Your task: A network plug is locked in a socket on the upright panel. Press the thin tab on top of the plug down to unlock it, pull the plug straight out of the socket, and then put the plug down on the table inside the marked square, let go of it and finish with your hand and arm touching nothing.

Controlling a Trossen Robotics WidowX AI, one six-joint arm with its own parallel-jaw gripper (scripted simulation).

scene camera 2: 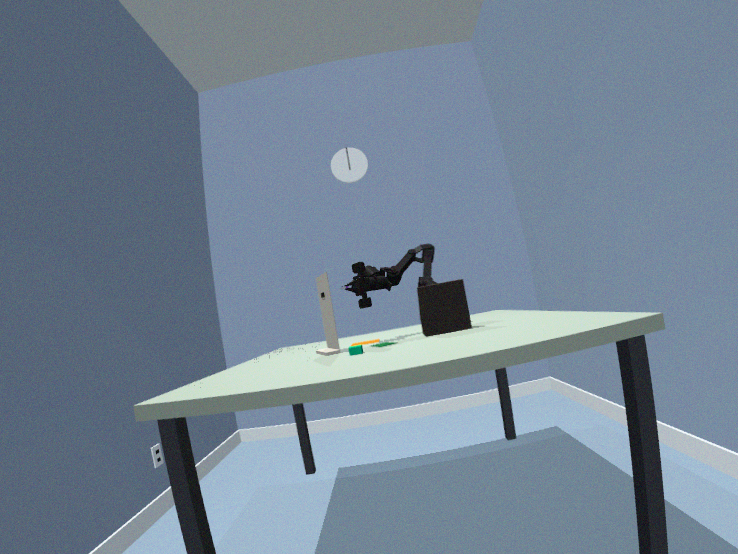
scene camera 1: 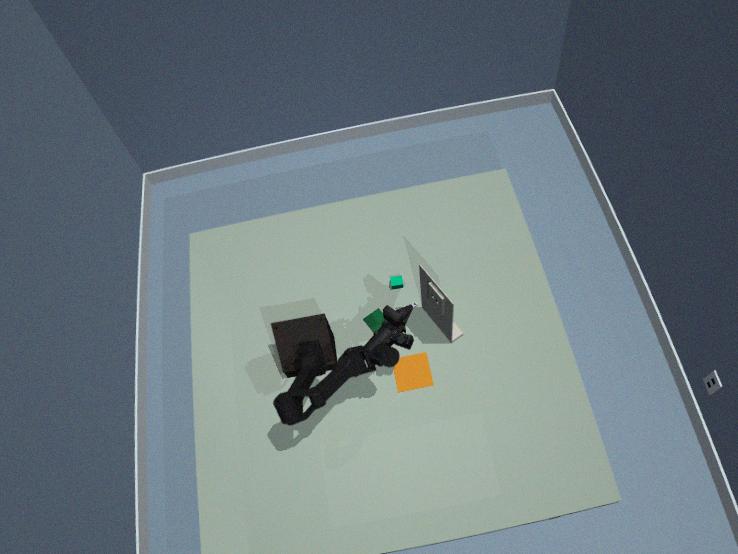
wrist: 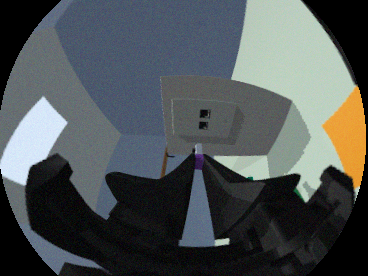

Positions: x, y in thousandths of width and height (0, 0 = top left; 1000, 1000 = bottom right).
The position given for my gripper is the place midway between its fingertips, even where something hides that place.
my gripper: scene camera 2 467, 519; scene camera 1 558, 553; wrist 539, 571
